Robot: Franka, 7 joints.
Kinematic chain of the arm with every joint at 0, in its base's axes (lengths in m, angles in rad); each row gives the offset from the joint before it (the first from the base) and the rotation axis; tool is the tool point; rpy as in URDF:
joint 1: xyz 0 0 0.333 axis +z
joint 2: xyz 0 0 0 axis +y
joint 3: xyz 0 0 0.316 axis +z
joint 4: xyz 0.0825 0 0 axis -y
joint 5: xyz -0.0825 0 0.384 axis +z
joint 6: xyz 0 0 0 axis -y
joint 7: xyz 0.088 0 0 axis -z
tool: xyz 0 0 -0.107 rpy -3.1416 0 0
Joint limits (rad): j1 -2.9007..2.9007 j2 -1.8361..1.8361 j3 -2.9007..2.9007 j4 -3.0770..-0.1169 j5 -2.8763..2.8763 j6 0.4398..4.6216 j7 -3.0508..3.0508
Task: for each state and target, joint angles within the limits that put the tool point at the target. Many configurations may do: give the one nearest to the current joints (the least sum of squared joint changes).
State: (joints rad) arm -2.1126 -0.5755 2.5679 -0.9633 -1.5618 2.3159 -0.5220
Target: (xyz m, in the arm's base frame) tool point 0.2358 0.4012 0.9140
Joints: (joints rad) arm -1.7748 0.2606 2.9007 -1.4751 -1.5468 2.3953 -0.5220
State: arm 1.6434 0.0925 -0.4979 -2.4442 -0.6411 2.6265 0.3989
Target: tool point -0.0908 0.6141 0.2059
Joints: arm 1.8922 0.5362 -0.2176 -2.0008 -0.6276 2.7289 0.3989
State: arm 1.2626 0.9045 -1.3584 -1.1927 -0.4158 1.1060 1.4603
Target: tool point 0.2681 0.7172 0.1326
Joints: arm 1.6787 1.5317 -0.9054 -0.7312 -0.3714 1.7197 1.4603
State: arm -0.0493 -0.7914 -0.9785 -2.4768 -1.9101 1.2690 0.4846
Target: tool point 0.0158 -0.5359 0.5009
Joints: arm 0.1333 -0.7881 -1.2188 -2.1942 -1.9950 1.4133 0.4846
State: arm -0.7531 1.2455 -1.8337 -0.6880 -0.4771 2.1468 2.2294
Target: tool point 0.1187 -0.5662 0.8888
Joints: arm -0.6515 1.0109 -2.0608 -0.8471 -0.4890 1.9325 2.2294
